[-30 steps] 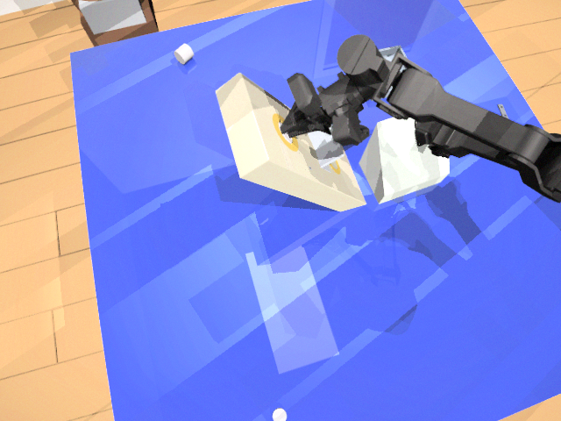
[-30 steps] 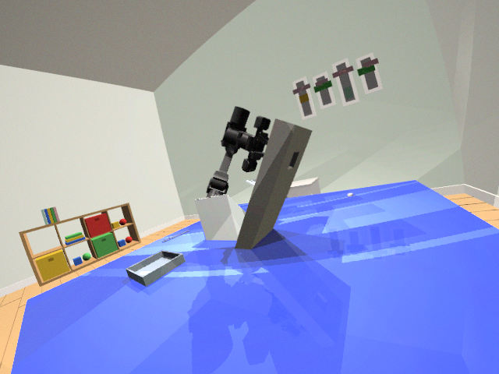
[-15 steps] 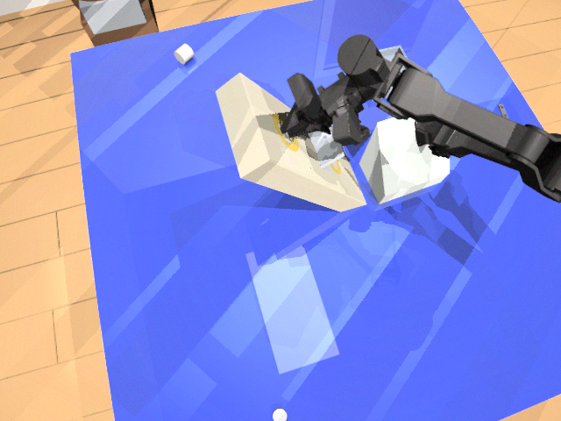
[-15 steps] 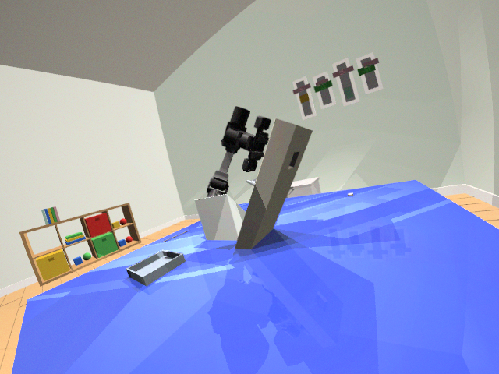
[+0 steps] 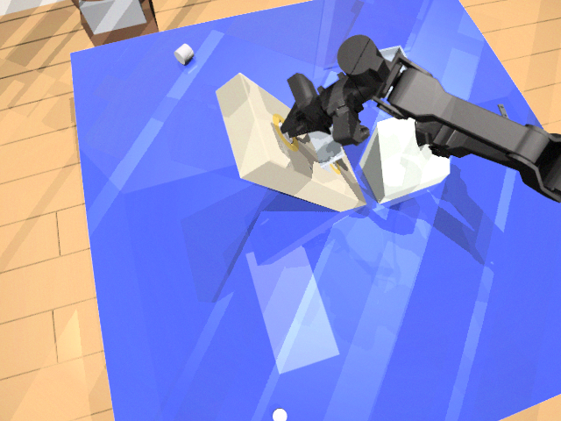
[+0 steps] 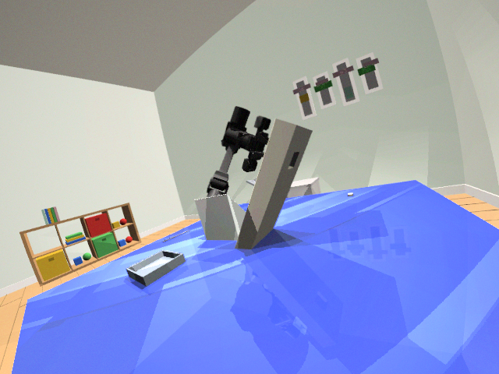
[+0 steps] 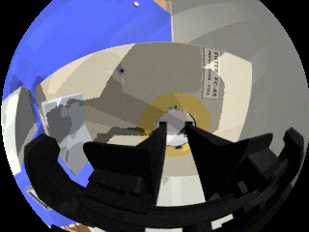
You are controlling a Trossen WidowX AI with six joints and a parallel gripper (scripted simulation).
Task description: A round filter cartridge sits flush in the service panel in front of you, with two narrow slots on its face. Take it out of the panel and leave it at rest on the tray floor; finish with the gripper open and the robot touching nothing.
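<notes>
My gripper tip is 10 mm short of the round filter cartridge and 10 mm above it. Round my gripper tip: grey tray 450 mm behind, 230 mm to the right, 280 mm below.
</notes>
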